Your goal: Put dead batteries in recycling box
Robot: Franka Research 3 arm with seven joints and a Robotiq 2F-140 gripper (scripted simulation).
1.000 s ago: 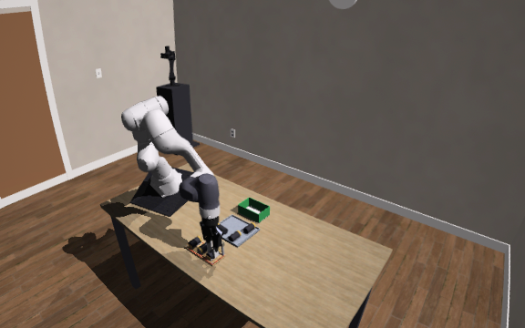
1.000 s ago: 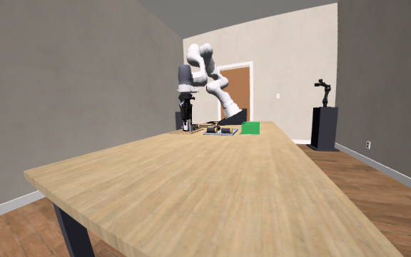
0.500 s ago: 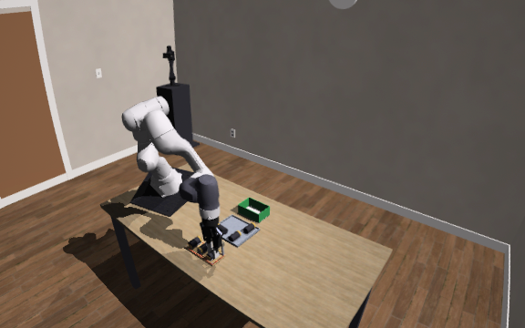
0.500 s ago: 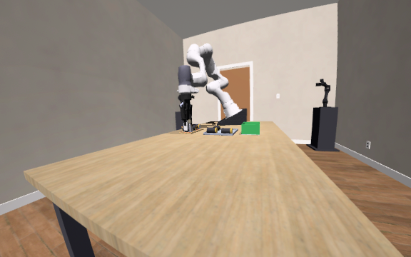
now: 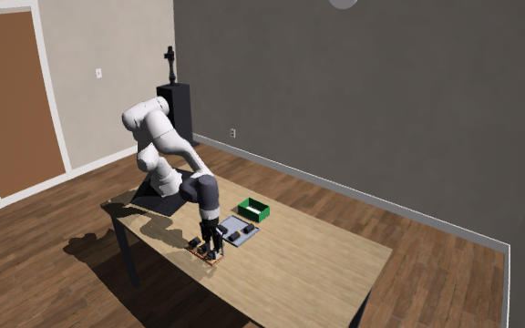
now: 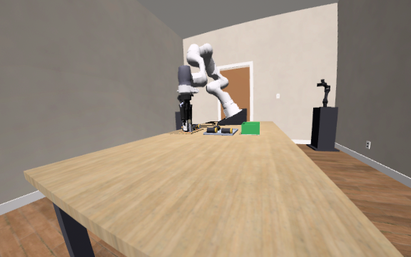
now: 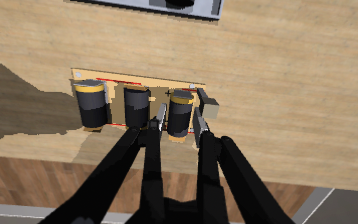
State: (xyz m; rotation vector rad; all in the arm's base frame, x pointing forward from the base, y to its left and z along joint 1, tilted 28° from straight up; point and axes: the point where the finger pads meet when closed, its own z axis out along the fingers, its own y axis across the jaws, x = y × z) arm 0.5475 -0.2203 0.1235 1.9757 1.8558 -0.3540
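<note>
Right now the bulb is 3 cm ahead of my hand, 3 cm to the left of it and 3 cm above it. Round my hand: green recycling box (5 cm behind, 41 cm to the left, 4 cm below); grey tray (5 cm behind, 23 cm to the left, 5 cm below).
</note>
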